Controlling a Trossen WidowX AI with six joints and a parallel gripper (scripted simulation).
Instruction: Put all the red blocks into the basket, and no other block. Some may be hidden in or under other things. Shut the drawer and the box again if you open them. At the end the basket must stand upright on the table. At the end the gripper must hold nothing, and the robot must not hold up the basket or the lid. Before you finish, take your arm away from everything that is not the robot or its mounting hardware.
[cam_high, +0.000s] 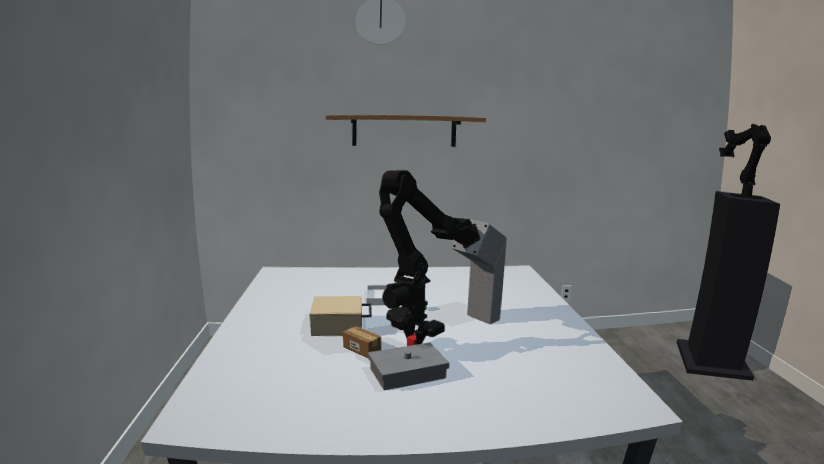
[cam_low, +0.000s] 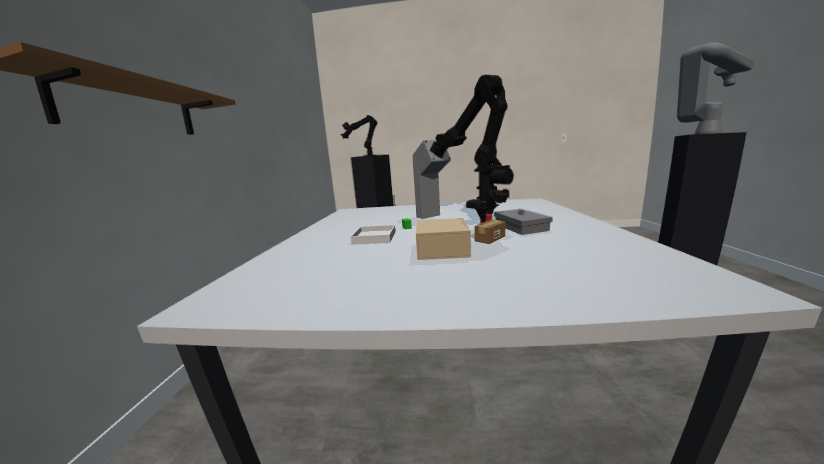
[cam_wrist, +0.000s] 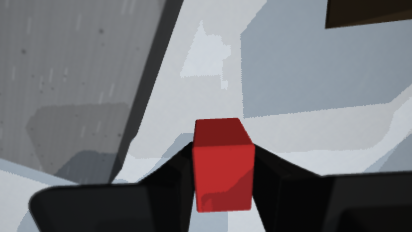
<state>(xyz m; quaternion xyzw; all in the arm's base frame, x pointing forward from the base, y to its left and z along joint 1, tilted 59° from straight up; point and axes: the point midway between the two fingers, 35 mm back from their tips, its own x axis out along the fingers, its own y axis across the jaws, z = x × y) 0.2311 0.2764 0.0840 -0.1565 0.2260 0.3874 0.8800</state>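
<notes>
Right now my hand is 130 mm to the right of the knobbed lid and 30 mm past it. The rest, counted from my hand: cardboard box (150 mm ahead, 60 mm to the left, 20 mm below); then dark grey box (130 mm to the left, 40 mm below, 30 mm behind); then shallow basket (360 mm to the right, 270 mm ahead, 40 mm below).
</notes>
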